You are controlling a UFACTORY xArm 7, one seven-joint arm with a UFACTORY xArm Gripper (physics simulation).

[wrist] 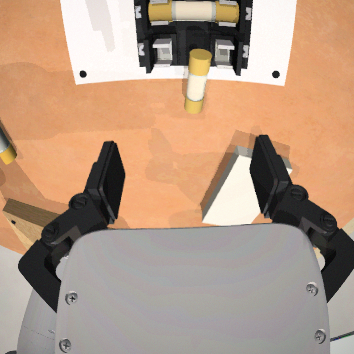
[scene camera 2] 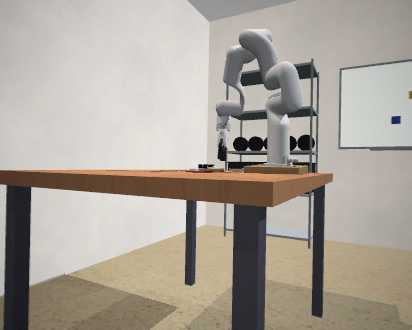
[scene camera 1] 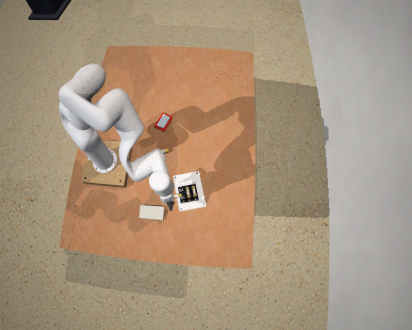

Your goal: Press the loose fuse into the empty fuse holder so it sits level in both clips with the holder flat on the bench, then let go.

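Seen in the pictures: gripper, fingertip midpoint: (wrist: 186, 153) (scene camera 2: 221, 160); arm's base at its link origin: (scene camera 2: 278, 165) (scene camera 1: 105, 161).
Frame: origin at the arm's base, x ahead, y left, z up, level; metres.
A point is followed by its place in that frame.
A black fuse holder (scene camera 1: 188, 186) @[x 0.423, y -0.037, z 0.000 m] (wrist: 187, 35) @[x 0.407, y -0.067, z -0.022 m] sits on a white plate (scene camera 1: 195, 177) @[x 0.443, y 0.019, z -0.031 m] (wrist: 115, 65) @[x 0.364, y -0.025, z -0.031 m]. In the wrist view, a gold-capped fuse (wrist: 192, 11) @[x 0.426, y -0.063, z -0.001 m] lies across one pair of clips, and the nearest pair of clips (wrist: 163, 51) @[x 0.392, y -0.057, z -0.015 m] (wrist: 223, 51) @[x 0.408, y -0.092, z -0.015 m] is empty. The loose fuse (scene camera 1: 179, 195) @[x 0.391, y -0.084, z -0.008 m] (wrist: 196, 86) @[x 0.378, y -0.086, z -0.012 m] has gold caps and a white body. It lies crosswise to the clips, one end between the empty pair and the other beyond the plate's edge; it looks tilted. My gripper (scene camera 1: 170, 206) (scene camera 2: 222, 154) @[x 0.349, y -0.092, z 0.026 m] (wrist: 186, 153) @[x 0.349, y -0.092, z 0.026 m] is open and empty, above the table and short of the loose fuse.
A pale block (scene camera 1: 151, 212) @[x 0.283, y -0.186, z -0.019 m] (wrist: 232, 187) @[x 0.293, y -0.165, z -0.018 m] lies beside the plate, below the right finger in the wrist view. Another fuse (scene camera 1: 167, 150) @[x 0.285, y 0.119, z -0.015 m] (wrist: 6, 150) @[x 0.239, y 0.086, z -0.018 m] lies apart. A red-framed device (scene camera 1: 163, 121) @[x 0.225, y 0.270, z -0.020 m] lies farther off. The arm stands on a wooden base (scene camera 1: 105, 178) @[x 0.030, y -0.084, z 0.004 m] (wrist: 32, 215) @[x 0.110, y 0.064, z -0.016 m].
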